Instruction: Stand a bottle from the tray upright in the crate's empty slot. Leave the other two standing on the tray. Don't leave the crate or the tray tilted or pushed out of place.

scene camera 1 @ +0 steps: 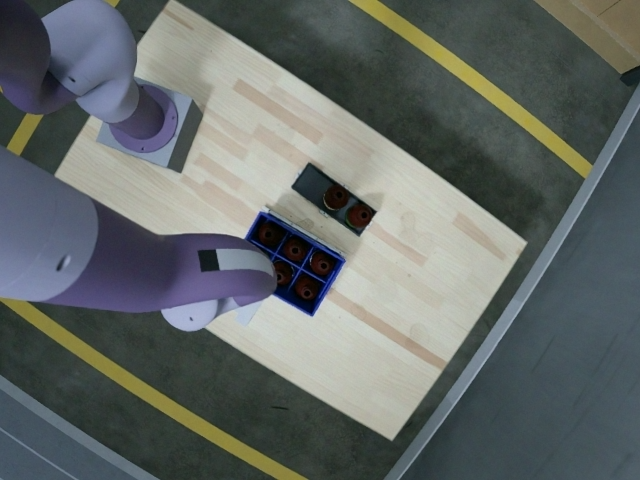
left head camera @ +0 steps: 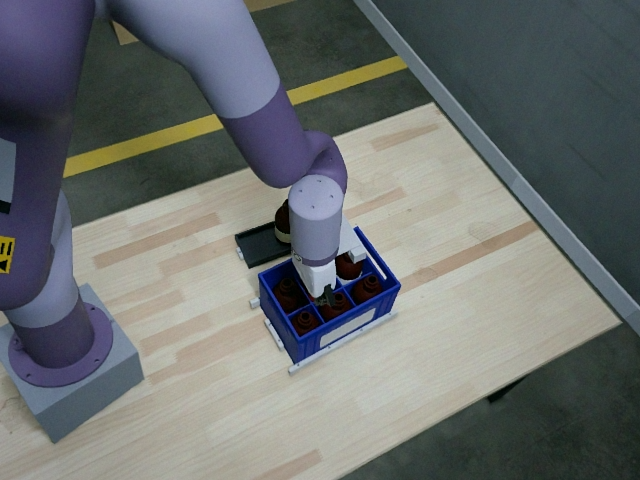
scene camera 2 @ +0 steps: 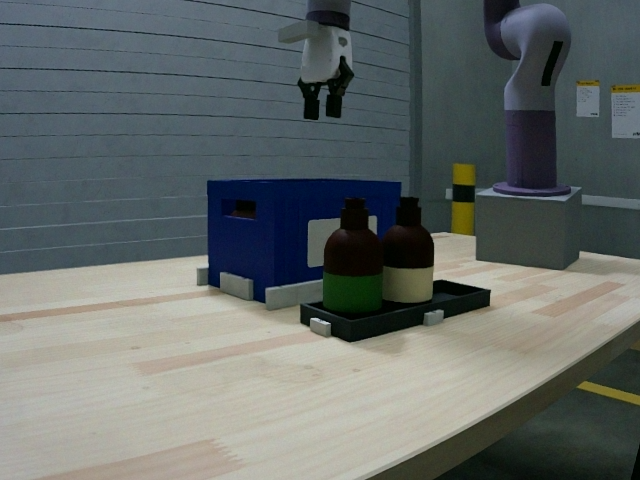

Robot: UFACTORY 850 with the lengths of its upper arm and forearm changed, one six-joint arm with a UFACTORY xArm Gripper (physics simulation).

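The blue crate (left head camera: pixel 276 316) (scene camera 1: pixel 328 287) (scene camera 2: pixel 242 242) stands level between white strips. Across the head view and scene camera 1, a brown bottle shows in each of its six slots, their necks upright. The black tray (left head camera: pixel 253 253) (scene camera 1: pixel 309 178) (scene camera 2: pixel 382 326) lies flat. A green-banded bottle (scene camera 1: pixel 360 214) (scene camera 2: pixel 353 273) and a cream-banded bottle (left head camera: pixel 281 222) (scene camera 1: pixel 336 196) (scene camera 2: pixel 408 253) stand upright on it; the tray's other end is bare. My gripper (left head camera: pixel 324 300) (scene camera 2: pixel 322 106) is open and empty, pointing down, well above the crate. The arm hides it in scene camera 1.
Small white blocks (scene camera 2: pixel 320 326) stand against the tray's sides. The tray lies beside one long side of the crate. The robot's grey base block (left head camera: pixel 93 392) (scene camera 1: pixel 188 134) (scene camera 2: pixel 527 229) stands on the same table. The arm reaches over part of the crate.
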